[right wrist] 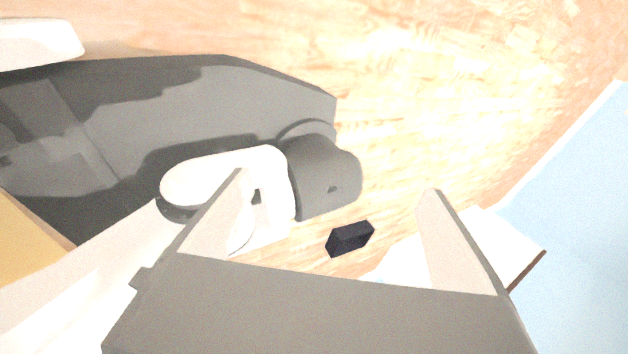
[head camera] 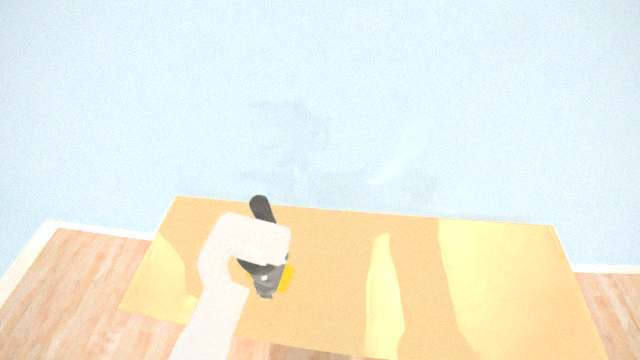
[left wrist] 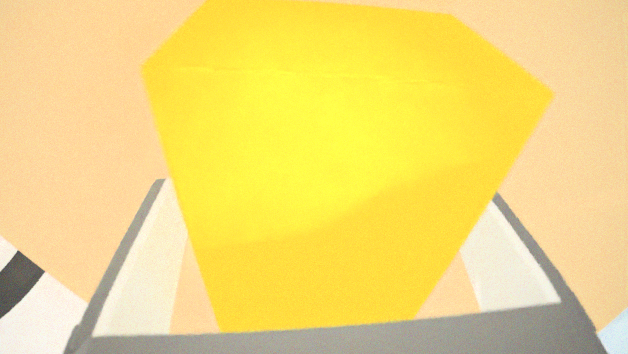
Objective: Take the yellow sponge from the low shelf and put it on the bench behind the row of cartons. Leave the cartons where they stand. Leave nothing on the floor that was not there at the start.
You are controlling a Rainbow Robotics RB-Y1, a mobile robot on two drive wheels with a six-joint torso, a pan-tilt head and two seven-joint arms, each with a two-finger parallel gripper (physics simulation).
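Frame: origin at the robot's base, x right, y back, z down, level; centimetres.
Where they show: left gripper, fingertip midpoint: (head camera: 277, 276); right gripper, fingertip midpoint: (right wrist: 334, 189).
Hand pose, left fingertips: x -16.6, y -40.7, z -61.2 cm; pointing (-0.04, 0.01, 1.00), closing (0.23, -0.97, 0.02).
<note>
Each offset is from my left fingertips to the top centre of the thing. Level surfaces: height alone.
The yellow sponge @(dx -1.2, dy -0.4, dz -4.4 cm) (head camera: 286, 278) (left wrist: 325, 115) is on a light wooden surface @(dz +0.1 cm) (head camera: 330, 280) (left wrist: 65, 125); which piece of furniture this is I cannot tell. My left gripper (head camera: 266, 295) (left wrist: 316, 187) is open, with its fingers on either side of the sponge. In the left wrist view the sponge covers part of both fingers, so contact is hard to judge. In the head view the gripper and wrist hide part of the sponge. My right gripper (right wrist: 334, 189) is open and empty, away from the sponge. The cartons do not show in these views.
A pale blue wall (head camera: 320, 100) stands behind the wooden surface. Wood floor @(dz +61.1 cm) (head camera: 65, 300) (right wrist: 425, 125) shows at its sides. In the right wrist view, a small black block @(dx -69.7, dy +129.9, dz +51.1 cm) (right wrist: 350, 239) lies beyond the fingers, near the robot's grey base (right wrist: 200, 110). A white panel (right wrist: 500, 245) with a brown edge is at the right.
</note>
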